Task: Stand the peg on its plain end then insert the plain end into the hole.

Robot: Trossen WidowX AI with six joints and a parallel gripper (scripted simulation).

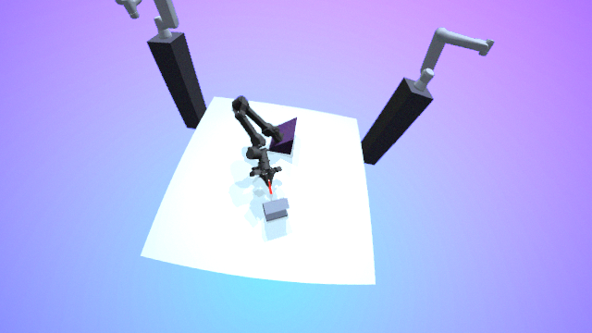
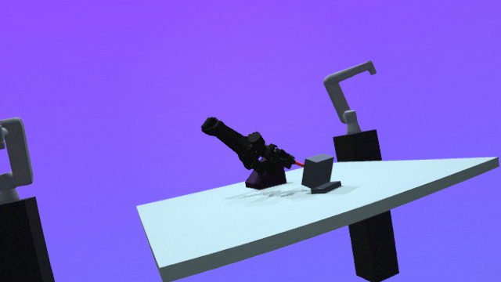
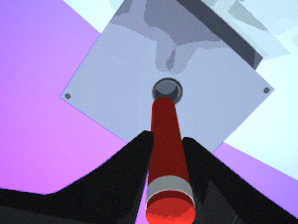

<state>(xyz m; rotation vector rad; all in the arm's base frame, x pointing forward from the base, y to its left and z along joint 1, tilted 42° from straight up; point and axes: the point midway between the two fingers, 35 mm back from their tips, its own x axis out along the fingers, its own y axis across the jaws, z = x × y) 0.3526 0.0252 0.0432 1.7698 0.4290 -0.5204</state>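
Now: the grey sloped panel 9 cm ahead of my gripper tip, 5 cm to the left of it and 4 cm below it. The rest, counted from my gripper tip: low foot 11 cm below, 11 cm ahead, 6 cm to the left; then red peg 1 cm to the right, 1 cm behind, 1 cm above.
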